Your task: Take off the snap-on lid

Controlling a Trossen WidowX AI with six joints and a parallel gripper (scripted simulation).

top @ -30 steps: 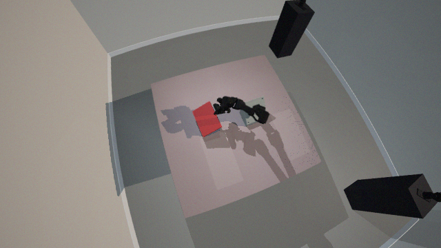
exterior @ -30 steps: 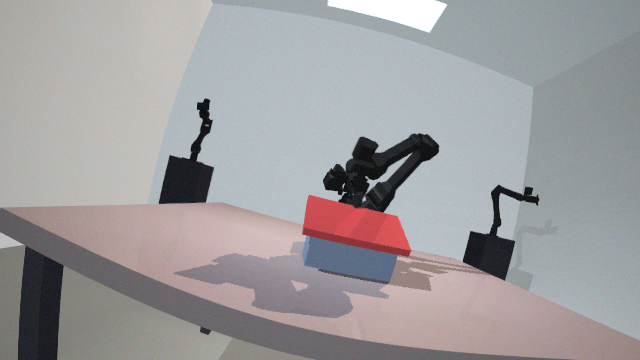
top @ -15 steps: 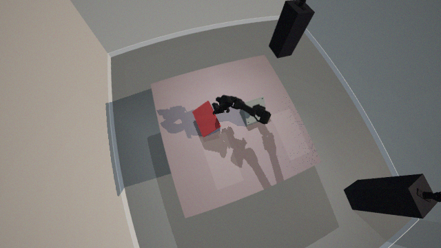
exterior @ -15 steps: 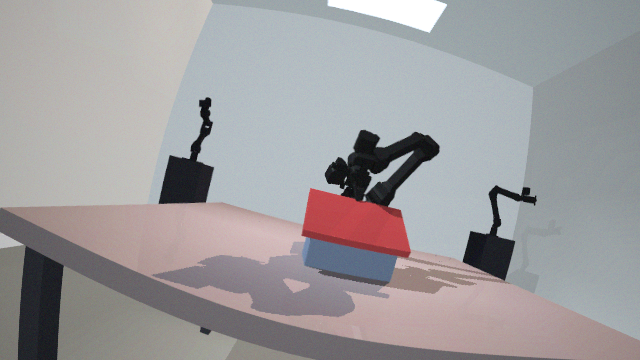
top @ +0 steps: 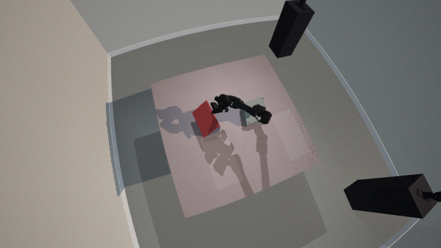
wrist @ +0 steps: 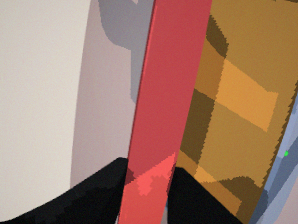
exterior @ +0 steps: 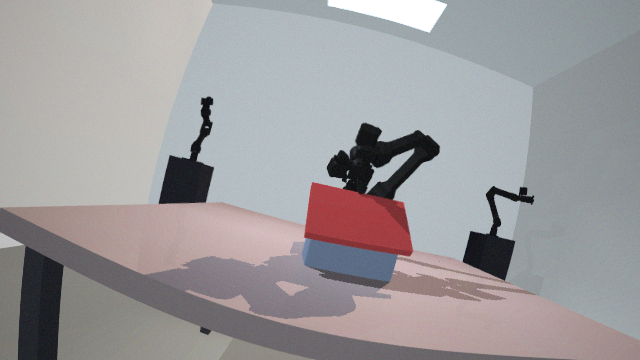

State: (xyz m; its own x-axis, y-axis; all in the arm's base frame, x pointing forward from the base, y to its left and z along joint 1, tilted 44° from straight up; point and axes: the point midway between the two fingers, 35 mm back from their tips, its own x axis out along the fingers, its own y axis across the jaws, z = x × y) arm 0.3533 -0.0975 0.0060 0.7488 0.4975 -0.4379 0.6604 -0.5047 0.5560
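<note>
The lid lies 7 cm ahead of my gripper tip and 5 cm below it. From my gripper tip the other things lie so: blue storage box (13 cm below, 4 cm ahead).
</note>
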